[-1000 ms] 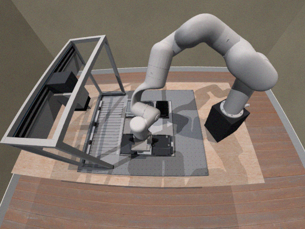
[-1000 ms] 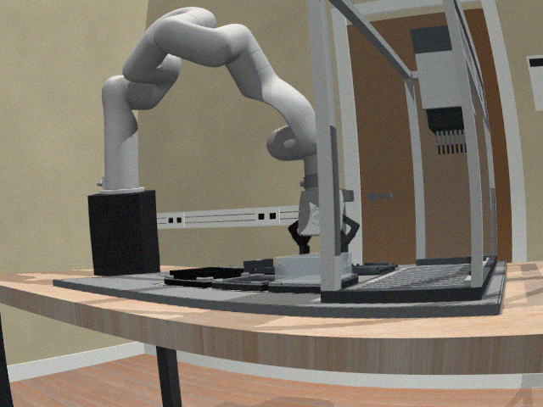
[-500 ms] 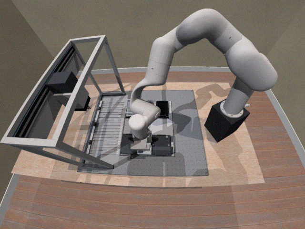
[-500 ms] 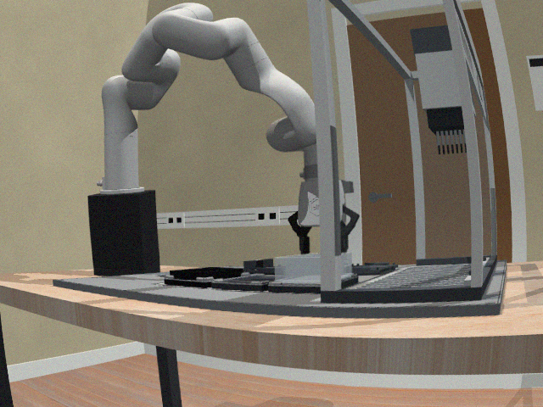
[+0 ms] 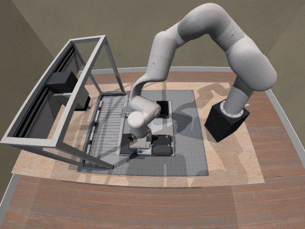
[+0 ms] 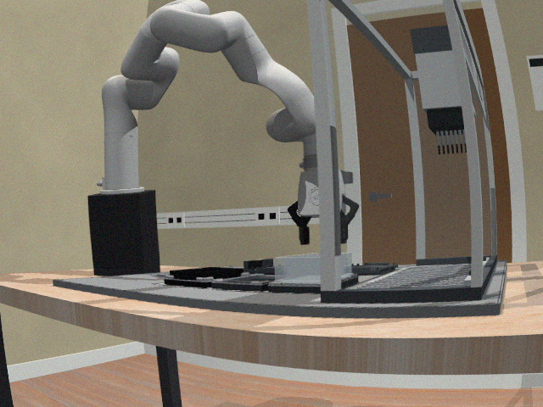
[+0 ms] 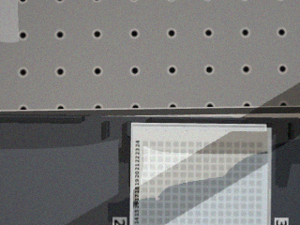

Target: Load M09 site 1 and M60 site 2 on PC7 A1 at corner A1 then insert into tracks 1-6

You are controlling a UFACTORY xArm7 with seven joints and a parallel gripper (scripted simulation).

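Right now the 384-well plate M60 is 6 cm below my hand. Also, from my hand: nest S2: 26 cm to the right, 7 cm below, 5 cm behind; then deep-well block M09: 28 cm to the right, 6 cm ahead, 4 cm below; then dark carrier PC7: 6 cm below, 1 cm behind.
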